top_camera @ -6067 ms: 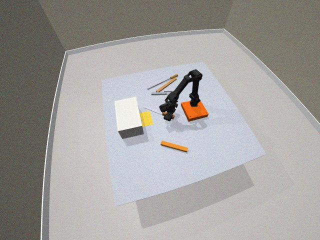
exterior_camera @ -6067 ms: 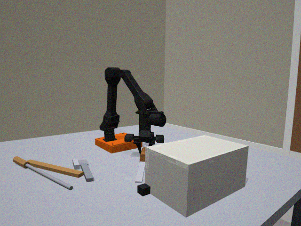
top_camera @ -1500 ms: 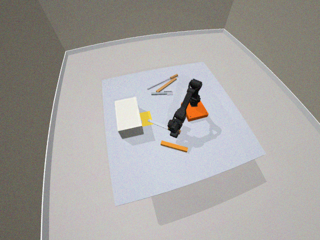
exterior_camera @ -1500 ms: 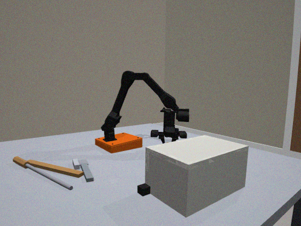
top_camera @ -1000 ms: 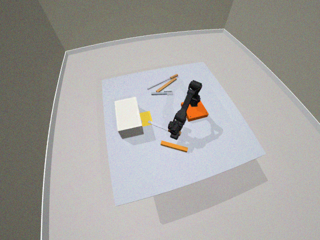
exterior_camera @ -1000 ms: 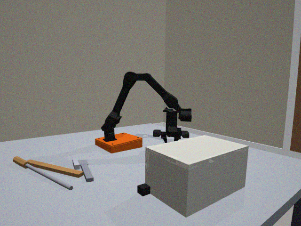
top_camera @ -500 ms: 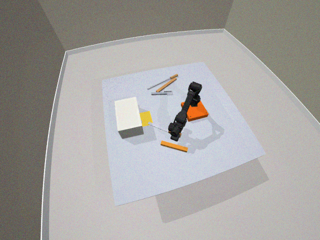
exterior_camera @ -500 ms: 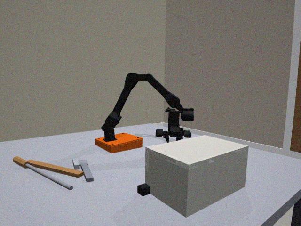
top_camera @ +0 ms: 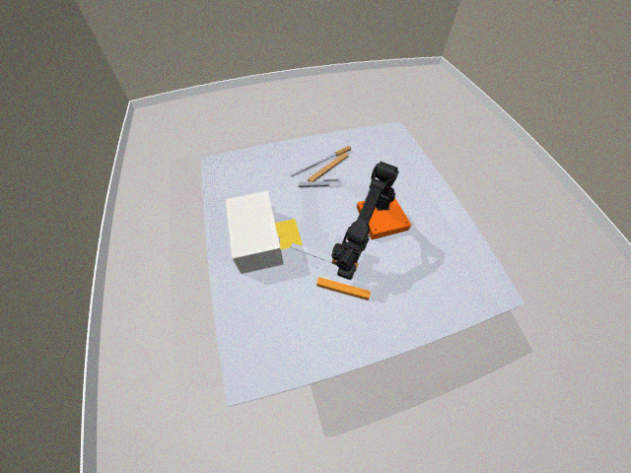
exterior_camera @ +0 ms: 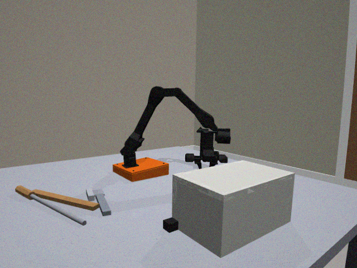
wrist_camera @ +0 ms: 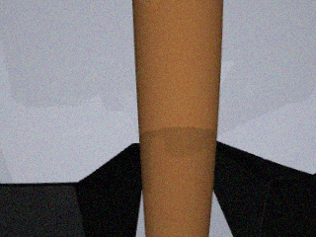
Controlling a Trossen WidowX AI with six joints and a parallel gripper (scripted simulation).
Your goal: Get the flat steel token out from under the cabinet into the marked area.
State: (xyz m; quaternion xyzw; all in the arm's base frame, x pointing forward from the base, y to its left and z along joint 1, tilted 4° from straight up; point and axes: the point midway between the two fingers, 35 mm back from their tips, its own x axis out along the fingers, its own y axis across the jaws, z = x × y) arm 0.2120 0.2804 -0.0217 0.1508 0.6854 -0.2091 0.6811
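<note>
Right now my gripper tip is 50 mm short of the orange flat bar, 100 mm to the right of it and 10 mm below it. The rest, counted from my gripper tip: small grey token: 300 mm ahead, 170 mm to the right; then wooden stick: 600 mm to the right.
</note>
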